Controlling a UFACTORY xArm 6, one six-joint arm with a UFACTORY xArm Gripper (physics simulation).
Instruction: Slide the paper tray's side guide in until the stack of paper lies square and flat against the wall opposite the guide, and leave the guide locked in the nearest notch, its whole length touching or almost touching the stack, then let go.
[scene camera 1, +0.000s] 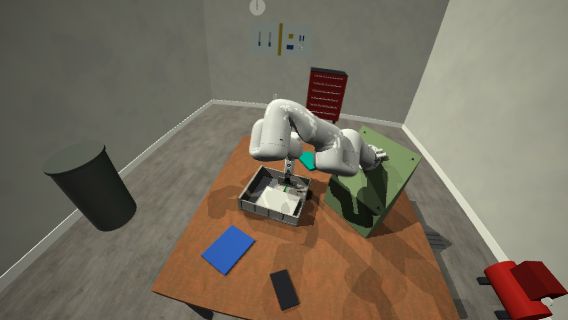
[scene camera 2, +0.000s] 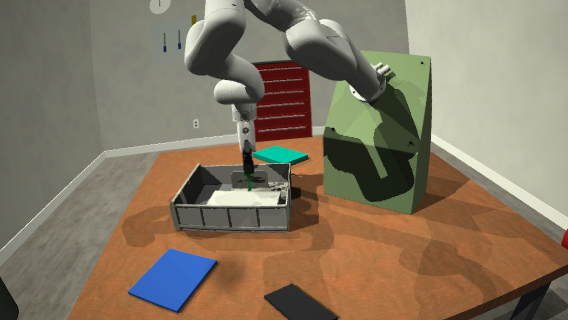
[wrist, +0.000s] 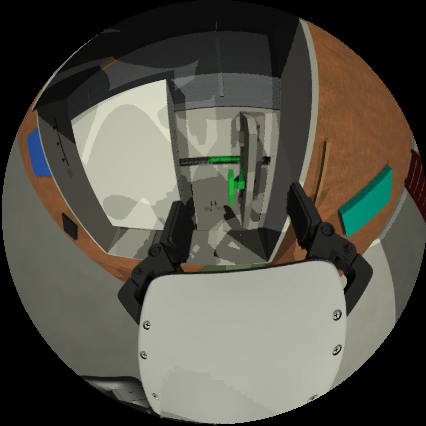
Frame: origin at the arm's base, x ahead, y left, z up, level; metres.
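Seen in the pictures: gripper, fingertip midpoint: (scene camera 1: 287, 178) (scene camera 2: 248, 167) (wrist: 237, 203); arm's base, link origin: (scene camera 1: 368, 157) (scene camera 2: 368, 84).
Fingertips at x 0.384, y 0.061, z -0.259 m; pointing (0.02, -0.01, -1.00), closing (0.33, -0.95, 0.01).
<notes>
Offsets run from my fingertips to a thing's top centre.
The grey tray {dx +0.020, dy +0.098, dz +0.002 m} (scene camera 1: 275, 214) (scene camera 2: 215, 218) (wrist: 314, 100) stands on the table. The white paper stack {dx -0.013, dy +0.138, dz -0.053 m} (scene camera 1: 274, 201) (scene camera 2: 240, 199) (wrist: 125, 165) lies flat in it, beside the ruler-marked wall, at the left in the wrist view; I cannot tell whether it touches the whole wall. The upright grey side guide {dx +0.003, dy -0.002, dz -0.013 m} (scene camera 2: 261, 179) (wrist: 251, 170) stands apart from the stack, near the opposite wall, with a wide strip of tray floor between. Its green lever {dx +0.002, dy +0.008, dz -0.013 m} (scene camera 2: 249, 184) (wrist: 231, 187) faces the stack. My gripper (scene camera 1: 287, 181) (scene camera 2: 248, 173) (wrist: 237, 203) is open above the guide and lever, one finger on each side, holding nothing.
A green slanted block (scene camera 1: 395, 170) (scene camera 2: 420, 150) carries the arm's base, right of the tray. A teal slab {dx -0.022, dy -0.354, dz -0.076 m} (scene camera 1: 308, 160) (scene camera 2: 281, 155) (wrist: 367, 201) lies behind the tray. A blue slab {dx +0.061, dy +0.492, dz -0.086 m} (scene camera 1: 228, 249) (scene camera 2: 173, 280) and a black slab {dx -0.246, dy +0.528, dz -0.086 m} (scene camera 1: 284, 289) (scene camera 2: 300, 303) lie in front.
</notes>
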